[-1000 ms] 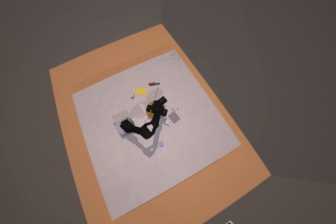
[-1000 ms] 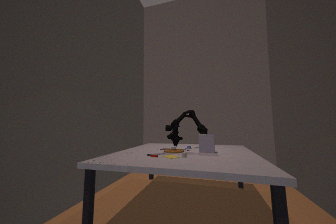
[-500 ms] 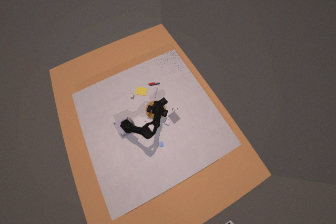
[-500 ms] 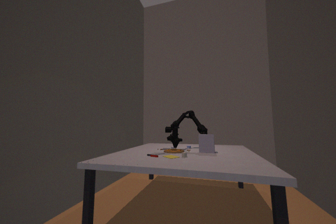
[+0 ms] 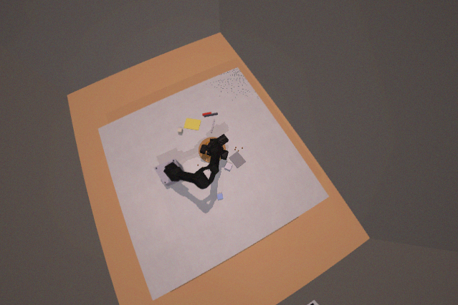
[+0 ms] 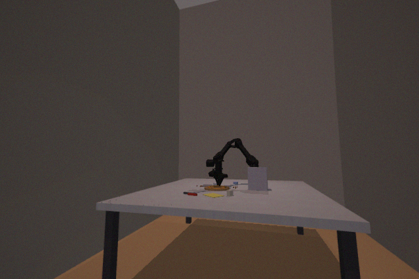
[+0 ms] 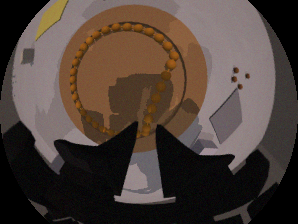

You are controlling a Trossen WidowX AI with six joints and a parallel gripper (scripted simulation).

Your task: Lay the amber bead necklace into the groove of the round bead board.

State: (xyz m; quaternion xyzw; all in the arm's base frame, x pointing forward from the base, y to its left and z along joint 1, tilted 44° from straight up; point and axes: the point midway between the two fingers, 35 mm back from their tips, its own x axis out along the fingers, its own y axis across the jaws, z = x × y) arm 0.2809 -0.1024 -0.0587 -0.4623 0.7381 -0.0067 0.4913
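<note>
Now: the round bead board 60 mm to the left of my gripper tip, 10 mm below it and 10 mm ahead of it. Also, from my gripper tip: blue cube 270 mm to the right, 110 mm behind, 10 mm below; then thin grey bar 230 mm to the left, 110 mm ahead, 10 mm below; then grey square plate 120 mm ahead, 100 mm to the right, 10 mm below.
</note>
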